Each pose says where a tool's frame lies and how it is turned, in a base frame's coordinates. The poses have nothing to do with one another.
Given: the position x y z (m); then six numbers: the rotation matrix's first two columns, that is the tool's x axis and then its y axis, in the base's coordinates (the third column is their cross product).
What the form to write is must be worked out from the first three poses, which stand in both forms.
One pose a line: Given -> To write
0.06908, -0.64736, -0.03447, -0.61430, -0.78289, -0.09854, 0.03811, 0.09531, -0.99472 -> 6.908, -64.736, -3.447, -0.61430, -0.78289, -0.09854, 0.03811, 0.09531, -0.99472
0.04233, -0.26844, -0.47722, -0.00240, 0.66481, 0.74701, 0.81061, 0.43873, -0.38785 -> 4.233, -26.844, -47.722, -0.00240, 0.66481, 0.74701, 0.81061, 0.43873, -0.38785
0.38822, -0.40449, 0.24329, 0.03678, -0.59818, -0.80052, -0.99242, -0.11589, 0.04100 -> 38.822, -40.449, 24.329, 0.03678, -0.59818, -0.80052, -0.99242, -0.11589, 0.04100
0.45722, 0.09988, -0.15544, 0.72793, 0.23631, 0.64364, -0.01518, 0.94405, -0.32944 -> 45.722, 9.988, -15.544, 0.72793, 0.23631, 0.64364, -0.01518, 0.94405, -0.32944
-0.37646, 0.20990, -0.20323, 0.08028, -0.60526, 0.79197, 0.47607, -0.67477, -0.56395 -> -37.646, 20.990, -20.323, 0.08028, -0.60526, 0.79197, 0.47607, -0.67477, -0.56395
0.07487, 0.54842, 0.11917, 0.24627, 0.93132, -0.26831, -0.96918, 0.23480, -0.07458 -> 7.487, 54.842, 11.917, 0.24627, 0.93132, -0.26831, -0.96918, 0.23480, -0.07458
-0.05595, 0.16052, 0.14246, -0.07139, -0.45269, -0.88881, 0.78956, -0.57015, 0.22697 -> -5.595, 16.052, 14.246, -0.07139, -0.45269, -0.88881, 0.78956, -0.57015, 0.22697
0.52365, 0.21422, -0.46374, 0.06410, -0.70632, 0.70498, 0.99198, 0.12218, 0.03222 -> 52.365, 21.422, -46.374, 0.06410, -0.70632, 0.70498, 0.99198, 0.12218, 0.03222
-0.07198, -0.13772, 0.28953, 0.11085, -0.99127, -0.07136, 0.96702, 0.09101, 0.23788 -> -7.198, -13.772, 28.953, 0.11085, -0.99127, -0.07136, 0.96702, 0.09101, 0.23788
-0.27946, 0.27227, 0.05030, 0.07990, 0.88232, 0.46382, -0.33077, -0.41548, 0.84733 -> -27.946, 27.227, 5.030, 0.07990, 0.88232, 0.46382, -0.33077, -0.41548, 0.84733
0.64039, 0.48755, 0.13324, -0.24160, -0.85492, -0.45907, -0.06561, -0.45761, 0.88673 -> 64.039, 48.755, 13.324, -0.24160, -0.85492, -0.45907, -0.06561, -0.45761, 0.88673
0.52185, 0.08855, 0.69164, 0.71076, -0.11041, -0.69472, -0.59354, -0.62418, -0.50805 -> 52.185, 8.855, 69.164, 0.71076, -0.11041, -0.69472, -0.59354, -0.62418, -0.50805
